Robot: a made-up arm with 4 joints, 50 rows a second.
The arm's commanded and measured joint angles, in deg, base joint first. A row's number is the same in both.
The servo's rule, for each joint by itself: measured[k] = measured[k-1] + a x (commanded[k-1-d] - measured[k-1]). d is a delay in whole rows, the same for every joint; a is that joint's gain. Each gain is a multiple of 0.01, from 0.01 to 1. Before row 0 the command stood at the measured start. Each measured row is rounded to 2 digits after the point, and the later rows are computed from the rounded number. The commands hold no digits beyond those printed.
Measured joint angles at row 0:
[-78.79 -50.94 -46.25 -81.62]
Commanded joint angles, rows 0 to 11:
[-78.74 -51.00 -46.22 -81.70]
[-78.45 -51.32 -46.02 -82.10]
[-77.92 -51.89 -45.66 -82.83]
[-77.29 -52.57 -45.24 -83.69]
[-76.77 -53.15 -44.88 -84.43]
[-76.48 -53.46 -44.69 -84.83]
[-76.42 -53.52 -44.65 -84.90]
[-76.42 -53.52 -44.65 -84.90]
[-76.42 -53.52 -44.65 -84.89]
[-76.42 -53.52 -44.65 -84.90]
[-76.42 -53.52 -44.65 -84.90]
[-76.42 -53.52 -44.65 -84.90]
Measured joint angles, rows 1 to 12:
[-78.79 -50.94 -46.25 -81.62]
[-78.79 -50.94 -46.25 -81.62]
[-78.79 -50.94 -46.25 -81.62]
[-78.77 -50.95 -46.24 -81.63]
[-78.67 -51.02 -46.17 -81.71]
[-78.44 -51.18 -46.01 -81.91]
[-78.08 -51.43 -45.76 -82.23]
[-77.67 -51.74 -45.48 -82.63]
[-77.30 -52.05 -45.23 -83.03]
[-77.03 -52.31 -45.04 -83.37]
[-76.84 -52.53 -44.92 -83.65]
[-76.71 -52.71 -44.83 -83.87]
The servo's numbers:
d 3
a 0.31 0.18 0.32 0.18

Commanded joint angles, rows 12 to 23:
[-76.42 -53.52 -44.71 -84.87]
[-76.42 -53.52 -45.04 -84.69]
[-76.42 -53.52 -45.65 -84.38]
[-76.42 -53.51 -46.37 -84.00]
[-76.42 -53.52 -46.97 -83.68]
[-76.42 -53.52 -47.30 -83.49]
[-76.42 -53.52 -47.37 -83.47]
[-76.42 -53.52 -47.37 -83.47]
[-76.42 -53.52 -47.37 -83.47]
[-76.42 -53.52 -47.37 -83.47]
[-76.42 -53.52 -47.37 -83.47]
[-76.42 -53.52 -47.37 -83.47]
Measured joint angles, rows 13 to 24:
[-76.62 -52.86 -44.77 -84.06]
[-76.56 -52.98 -44.73 -84.21]
[-76.52 -53.08 -44.70 -84.33]
[-76.49 -53.16 -44.70 -84.43]
[-76.47 -53.22 -44.81 -84.48]
[-76.45 -53.27 -45.08 -84.46]
[-76.44 -53.31 -45.49 -84.38]
[-76.43 -53.35 -45.96 -84.25]
[-76.43 -53.38 -46.39 -84.11]
[-76.43 -53.41 -46.70 -83.99]
[-76.43 -53.43 -46.91 -83.90]
[-76.43 -53.45 -47.06 -83.82]

